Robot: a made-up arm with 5 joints.
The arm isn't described. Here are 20 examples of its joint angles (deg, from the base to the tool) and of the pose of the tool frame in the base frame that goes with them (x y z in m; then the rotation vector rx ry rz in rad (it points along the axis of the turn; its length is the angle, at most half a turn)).
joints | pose
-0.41 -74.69 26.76 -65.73 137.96 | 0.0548 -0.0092 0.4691 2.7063 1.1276 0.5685
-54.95 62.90 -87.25 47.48 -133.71 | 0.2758 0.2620 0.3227 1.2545 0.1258 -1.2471
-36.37 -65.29 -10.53 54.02 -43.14 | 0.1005 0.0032 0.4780 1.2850 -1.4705 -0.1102
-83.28 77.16 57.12 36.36 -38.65 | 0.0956 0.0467 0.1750 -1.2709 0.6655 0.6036
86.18 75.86 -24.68 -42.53 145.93 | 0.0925 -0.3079 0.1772 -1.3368 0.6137 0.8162
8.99 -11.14 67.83 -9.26 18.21 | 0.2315 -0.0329 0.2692 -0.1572 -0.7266 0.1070
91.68 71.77 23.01 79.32 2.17 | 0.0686 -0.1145 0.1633 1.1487 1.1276 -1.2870
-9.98 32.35 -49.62 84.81 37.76 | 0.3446 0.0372 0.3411 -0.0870 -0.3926 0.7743
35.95 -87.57 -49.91 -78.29 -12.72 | -0.0973 0.1182 0.3400 0.1734 0.9615 -0.8283
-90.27 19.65 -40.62 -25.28 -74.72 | 0.0888 0.2591 0.4637 2.3671 -0.2534 0.1062
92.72 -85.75 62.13 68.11 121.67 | 0.0693 -0.0567 0.3141 -0.7707 0.2181 0.4322
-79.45 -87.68 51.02 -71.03 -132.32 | 0.0867 -0.0186 0.4281 -2.7321 -0.8499 -0.2079
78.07 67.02 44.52 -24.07 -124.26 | 0.1019 -0.1426 0.1274 -0.0253 0.0556 2.7026
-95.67 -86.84 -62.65 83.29 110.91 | 0.1052 -0.1527 0.4115 0.3246 2.9759 -0.6173
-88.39 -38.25 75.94 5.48 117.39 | 0.0934 0.1203 0.2857 0.2542 1.0920 -2.5371
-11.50 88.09 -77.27 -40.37 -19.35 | 0.4102 0.0578 0.2521 0.6043 -1.9992 -0.1128
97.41 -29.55 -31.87 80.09 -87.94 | 0.0575 -0.1107 0.4737 0.1030 1.7644 2.4565
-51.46 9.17 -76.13 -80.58 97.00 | 0.1417 0.0617 0.5229 0.9220 2.3556 1.3271
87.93 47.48 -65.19 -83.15 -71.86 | 0.0811 -0.2532 0.4259 0.3584 3.0785 -0.2912
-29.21 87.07 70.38 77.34 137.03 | 0.1240 0.0137 0.2448 2.3125 1.7734 0.9151
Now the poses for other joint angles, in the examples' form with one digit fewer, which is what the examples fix.
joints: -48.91 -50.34 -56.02 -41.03 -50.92
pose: 0.010 -0.095 0.509 -1.671 1.338 -0.049
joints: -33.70 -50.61 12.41 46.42 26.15
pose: 0.174 0.051 0.436 0.133 -1.473 0.816
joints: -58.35 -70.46 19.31 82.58 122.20
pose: 0.114 0.036 0.396 -0.772 -1.309 2.710
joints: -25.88 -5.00 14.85 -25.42 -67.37
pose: 0.291 0.092 0.401 1.395 -1.255 -0.537
